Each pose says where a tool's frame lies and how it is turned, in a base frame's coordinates. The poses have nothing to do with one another.
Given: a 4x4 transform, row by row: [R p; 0 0 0 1], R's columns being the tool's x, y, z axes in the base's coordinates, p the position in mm. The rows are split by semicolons.
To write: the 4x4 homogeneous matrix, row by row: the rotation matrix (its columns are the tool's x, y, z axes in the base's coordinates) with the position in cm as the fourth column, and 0 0 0 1 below. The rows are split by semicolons. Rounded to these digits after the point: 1 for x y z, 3 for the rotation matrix.
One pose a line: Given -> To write
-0.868 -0.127 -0.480 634; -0.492 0.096 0.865 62; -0.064 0.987 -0.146 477; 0 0 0 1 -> -0.868 -0.127 -0.480 63.4; -0.492 0.096 0.865 6.2; -0.064 0.987 -0.146 47.7; 0 0 0 1
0.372 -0.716 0.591 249; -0.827 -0.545 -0.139 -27; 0.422 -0.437 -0.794 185; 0 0 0 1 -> 0.372 -0.716 0.591 24.9; -0.827 -0.545 -0.139 -2.7; 0.422 -0.437 -0.794 18.5; 0 0 0 1
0.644 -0.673 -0.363 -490; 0.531 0.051 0.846 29; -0.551 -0.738 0.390 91; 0 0 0 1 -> 0.644 -0.673 -0.363 -49.0; 0.531 0.051 0.846 2.9; -0.551 -0.738 0.390 9.1; 0 0 0 1
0.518 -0.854 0.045 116; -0.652 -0.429 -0.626 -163; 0.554 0.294 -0.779 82; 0 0 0 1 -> 0.518 -0.854 0.045 11.6; -0.652 -0.429 -0.626 -16.3; 0.554 0.294 -0.779 8.2; 0 0 0 1
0.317 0.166 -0.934 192; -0.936 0.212 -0.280 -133; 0.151 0.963 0.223 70; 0 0 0 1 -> 0.317 0.166 -0.934 19.2; -0.936 0.212 -0.280 -13.3; 0.151 0.963 0.223 7.0; 0 0 0 1
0.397 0.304 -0.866 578; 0.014 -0.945 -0.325 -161; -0.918 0.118 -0.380 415; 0 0 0 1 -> 0.397 0.304 -0.866 57.8; 0.014 -0.945 -0.325 -16.1; -0.918 0.118 -0.380 41.5; 0 0 0 1
